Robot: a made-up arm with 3 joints. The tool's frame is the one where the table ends. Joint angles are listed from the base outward.
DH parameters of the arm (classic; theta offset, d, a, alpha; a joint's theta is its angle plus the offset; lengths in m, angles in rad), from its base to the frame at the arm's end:
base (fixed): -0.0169 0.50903 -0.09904 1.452
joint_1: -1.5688 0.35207 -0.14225 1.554
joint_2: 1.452 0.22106 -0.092 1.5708
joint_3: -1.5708 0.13 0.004 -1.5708
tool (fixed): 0 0.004 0 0
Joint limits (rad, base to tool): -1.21..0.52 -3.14..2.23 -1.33..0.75
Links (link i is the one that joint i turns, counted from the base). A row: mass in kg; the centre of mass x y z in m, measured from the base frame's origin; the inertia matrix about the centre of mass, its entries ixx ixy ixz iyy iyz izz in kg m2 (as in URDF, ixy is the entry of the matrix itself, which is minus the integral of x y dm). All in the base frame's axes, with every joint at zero. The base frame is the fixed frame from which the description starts. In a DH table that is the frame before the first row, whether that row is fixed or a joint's. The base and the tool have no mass.
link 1: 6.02; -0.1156 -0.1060 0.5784; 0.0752 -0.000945 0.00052 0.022 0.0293 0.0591
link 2: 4.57; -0.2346 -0.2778 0.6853; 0.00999 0.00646 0 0.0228 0 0.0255
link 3: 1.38; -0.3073 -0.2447 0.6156; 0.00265 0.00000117 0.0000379 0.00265 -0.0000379 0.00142
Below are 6 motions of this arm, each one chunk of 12 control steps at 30 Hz.
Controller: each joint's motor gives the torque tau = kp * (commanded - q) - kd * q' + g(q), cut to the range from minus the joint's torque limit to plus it. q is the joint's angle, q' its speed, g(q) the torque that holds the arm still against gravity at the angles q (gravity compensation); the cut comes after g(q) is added. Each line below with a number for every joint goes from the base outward.
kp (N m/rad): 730 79 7.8
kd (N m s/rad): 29 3.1 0.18
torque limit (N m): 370 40 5.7
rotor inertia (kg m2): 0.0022 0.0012 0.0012
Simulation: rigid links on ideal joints. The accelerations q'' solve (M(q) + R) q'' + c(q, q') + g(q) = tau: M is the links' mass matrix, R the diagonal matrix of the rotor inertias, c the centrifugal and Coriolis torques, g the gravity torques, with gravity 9.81 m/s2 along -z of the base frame. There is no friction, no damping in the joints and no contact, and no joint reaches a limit. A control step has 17 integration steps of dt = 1/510 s. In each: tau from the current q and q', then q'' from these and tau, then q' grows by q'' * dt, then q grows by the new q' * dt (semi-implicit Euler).
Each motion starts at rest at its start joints. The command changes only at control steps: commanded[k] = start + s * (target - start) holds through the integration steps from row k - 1 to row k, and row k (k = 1, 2, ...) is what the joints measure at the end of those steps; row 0 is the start. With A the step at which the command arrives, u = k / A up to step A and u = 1 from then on. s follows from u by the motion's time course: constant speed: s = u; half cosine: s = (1 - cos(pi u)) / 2; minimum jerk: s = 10 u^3 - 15 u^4 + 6 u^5; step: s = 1 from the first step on.
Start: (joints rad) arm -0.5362 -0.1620 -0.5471
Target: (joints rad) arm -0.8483 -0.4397 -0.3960
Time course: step
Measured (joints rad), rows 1 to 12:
1: -0.6872 -0.2283 -0.4082
2: -0.7973 -0.4102 -0.3945
3: -0.8419 -0.4799 -0.4396
4: -0.8515 -0.4762 -0.4234
5: -0.8503 -0.4559 -0.3981
6: -0.8484 -0.4429 -0.3907
7: -0.8478 -0.4388 -0.3928
8: -0.8479 -0.4387 -0.3954
9: -0.8482 -0.4394 -0.3962
10: -0.8483 -0.4397 -0.3962
11: -0.8483 -0.4398 -0.3961
12: -0.8483 -0.4397 -0.3960

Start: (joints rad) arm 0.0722 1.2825 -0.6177
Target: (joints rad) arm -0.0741 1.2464 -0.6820
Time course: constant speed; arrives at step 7
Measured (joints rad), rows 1 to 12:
1: 0.0608 1.2804 -0.6272
2: 0.0432 1.2758 -0.6354
3: 0.0234 1.2705 -0.6434
4: 0.0028 1.2652 -0.6521
5: -0.0180 1.2600 -0.6613
6: -0.0388 1.2548 -0.6705
7: -0.0597 1.2496 -0.6796
8: -0.0692 1.2465 -0.6794
9: -0.0725 1.2459 -0.6804
10: -0.0736 1.2461 -0.6815
11: -0.0739 1.2463 -0.6819
12: -0.0740 1.2464 -0.6820

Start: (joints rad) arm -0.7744 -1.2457 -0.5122
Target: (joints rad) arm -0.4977 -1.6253 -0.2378
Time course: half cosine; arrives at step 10
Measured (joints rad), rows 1 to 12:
1: -0.7711 -1.2511 -0.5074
2: -0.7590 -1.2694 -0.4915
3: -0.7362 -1.3020 -0.4639
4: -0.7037 -1.3469 -0.4273
5: -0.6646 -1.4002 -0.3857
6: -0.6226 -1.4569 -0.3428
7: -0.5818 -1.5116 -0.3026
8: -0.5463 -1.5591 -0.2692
9: -0.5195 -1.5947 -0.2458
10: -0.5041 -1.6148 -0.2353
11: -0.4985 -1.6224 -0.2347
12: -0.4974 -1.6245 -0.2369

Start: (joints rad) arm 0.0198 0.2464 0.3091
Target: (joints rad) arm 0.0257 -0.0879 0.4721
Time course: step
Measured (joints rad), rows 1 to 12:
1: 0.0301 0.0836 0.4473
2: 0.0240 -0.0371 0.4767
3: 0.0216 -0.0822 0.4624
4: 0.0228 -0.0910 0.4642
5: 0.0244 -0.0897 0.4710
6: 0.0254 -0.0880 0.4732
7: 0.0257 -0.0875 0.4727
8: 0.0257 -0.0876 0.4722
9: 0.0257 -0.0878 0.4720
10: 0.0257 -0.0879 0.4721
11: 0.0257 -0.0879 0.4721
12: 0.0257 -0.0879 0.4721

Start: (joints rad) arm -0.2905 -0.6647 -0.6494
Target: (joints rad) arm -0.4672 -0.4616 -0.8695
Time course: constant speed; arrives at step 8
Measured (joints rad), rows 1 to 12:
1: -0.3020 -0.6477 -0.6696
2: -0.3206 -0.6264 -0.6979
3: -0.3418 -0.6041 -0.7265
4: -0.3638 -0.5805 -0.7542
5: -0.3859 -0.5558 -0.7816
6: -0.4079 -0.5306 -0.8089
7: -0.4300 -0.5053 -0.8362
8: -0.4520 -0.4799 -0.8637
9: -0.4624 -0.4716 -0.8699
10: -0.4660 -0.4673 -0.8696
11: -0.4669 -0.4642 -0.8692
12: -0.4671 -0.4625 -0.8692

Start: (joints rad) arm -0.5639 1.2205 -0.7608
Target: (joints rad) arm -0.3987 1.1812 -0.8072
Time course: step
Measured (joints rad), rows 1 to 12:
1: -0.4741 1.1984 -0.7633
2: -0.4244 1.1880 -0.8282
3: -0.4071 1.1835 -0.8271
4: -0.4015 1.1821 -0.8112
5: -0.3997 1.1817 -0.8064
6: -0.3990 1.1815 -0.8069
7: -0.3988 1.1813 -0.8074
8: -0.3987 1.1812 -0.8073
9: -0.3987 1.1812 -0.8072
10: -0.3987 1.1812 -0.8072
11: -0.3987 1.1812 -0.8072
12: -0.3987 1.1812 -0.8072

